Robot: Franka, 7 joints.
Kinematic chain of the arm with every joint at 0, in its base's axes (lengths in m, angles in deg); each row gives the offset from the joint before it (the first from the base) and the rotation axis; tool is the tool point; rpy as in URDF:
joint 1: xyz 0 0 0.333 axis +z
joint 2: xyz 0 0 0 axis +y
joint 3: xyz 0 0 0.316 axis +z
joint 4: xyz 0.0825 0 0 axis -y
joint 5: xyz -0.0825 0 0.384 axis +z
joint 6: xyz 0 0 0 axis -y
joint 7: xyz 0.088 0 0 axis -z
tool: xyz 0 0 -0.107 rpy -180 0 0
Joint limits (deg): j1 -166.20..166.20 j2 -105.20..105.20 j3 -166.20..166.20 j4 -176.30..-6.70 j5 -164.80..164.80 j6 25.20..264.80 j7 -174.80..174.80
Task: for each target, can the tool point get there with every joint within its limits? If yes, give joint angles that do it. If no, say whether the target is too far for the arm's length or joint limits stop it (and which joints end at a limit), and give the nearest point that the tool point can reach.
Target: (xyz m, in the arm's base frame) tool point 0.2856 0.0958 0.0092
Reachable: yes | joints 71.29 50.77 -30.17 -142.56 -36.34 124.08 100.74
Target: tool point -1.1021 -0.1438 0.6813
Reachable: no: too far | nearest point -0.8118 -0.1059 0.5895 | short by 0.307 m
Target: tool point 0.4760 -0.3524 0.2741
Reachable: yes | joints -39.39 21.63 10.28 -116.80 90.03 172.25 -107.68
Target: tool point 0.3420 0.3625 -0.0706
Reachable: yes | joints 12.38 85.46 17.74 -91.91 87.41 63.50 111.50
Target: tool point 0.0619 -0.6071 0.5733
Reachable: yes | joints -139.90 42.58 76.30 -72.27 14.25 73.05 81.71
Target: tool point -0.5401 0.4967 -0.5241
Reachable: no: too far | nearest point -0.4213 0.3875 -0.2752 | short by 0.297 m
